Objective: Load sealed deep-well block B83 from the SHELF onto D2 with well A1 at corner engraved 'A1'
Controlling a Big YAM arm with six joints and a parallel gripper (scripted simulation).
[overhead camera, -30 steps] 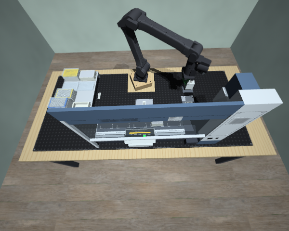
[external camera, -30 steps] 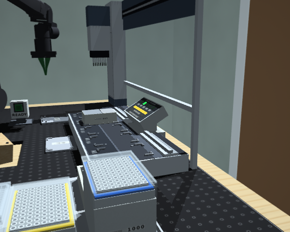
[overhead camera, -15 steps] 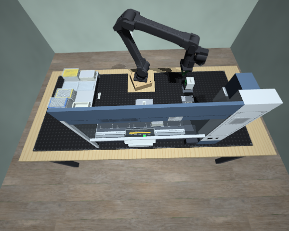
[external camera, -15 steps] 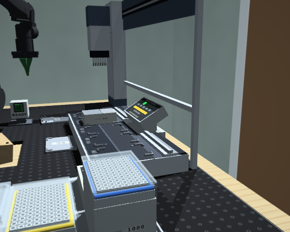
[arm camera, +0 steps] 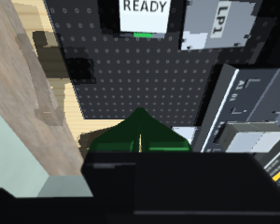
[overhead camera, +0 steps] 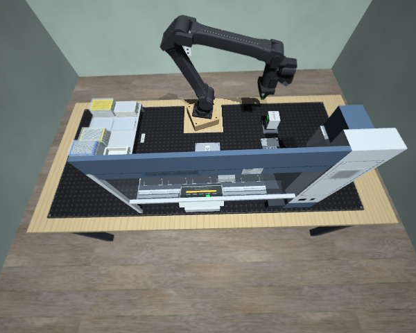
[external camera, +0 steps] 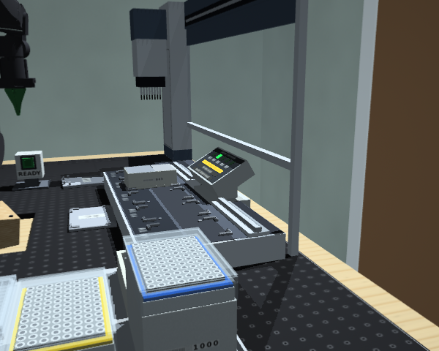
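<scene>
My gripper is now 10 mm past the ready key, 60 mm to the right of it and 150 mm above it. The rest, counted from my hand: flat grey plate: 150 mm ahead, 110 mm to the left, 230 mm below; then regrip nest: 210 mm ahead, 260 mm to the right, 230 mm below; then pipetting head: 360 mm ahead, 210 mm to the left, 150 mm above.
</scene>
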